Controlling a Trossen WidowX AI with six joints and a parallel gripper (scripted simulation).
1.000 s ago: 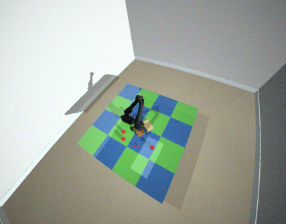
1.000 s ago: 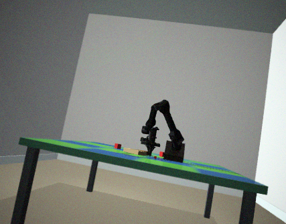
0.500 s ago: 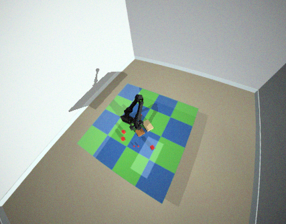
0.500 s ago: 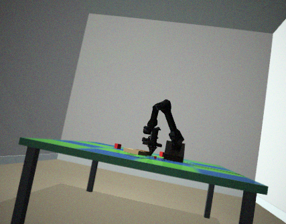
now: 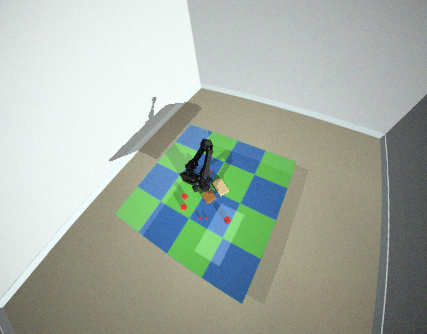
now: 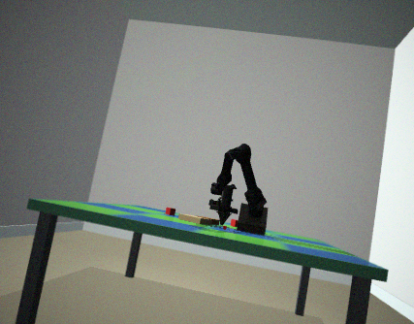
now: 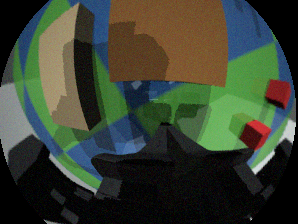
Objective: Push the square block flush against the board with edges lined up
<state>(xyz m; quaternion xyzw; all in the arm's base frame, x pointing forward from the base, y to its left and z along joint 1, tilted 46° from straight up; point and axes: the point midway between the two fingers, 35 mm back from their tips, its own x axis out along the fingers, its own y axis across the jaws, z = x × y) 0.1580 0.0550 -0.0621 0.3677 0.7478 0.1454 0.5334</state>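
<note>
My gripper tip is 9 cm short of the brown square block, 4 cm to the left of it and 1 cm below it. The rest, counted from my gripper tip: pale tan board (12 cm ahead, 10 cm to the left, 1 cm above).
</note>
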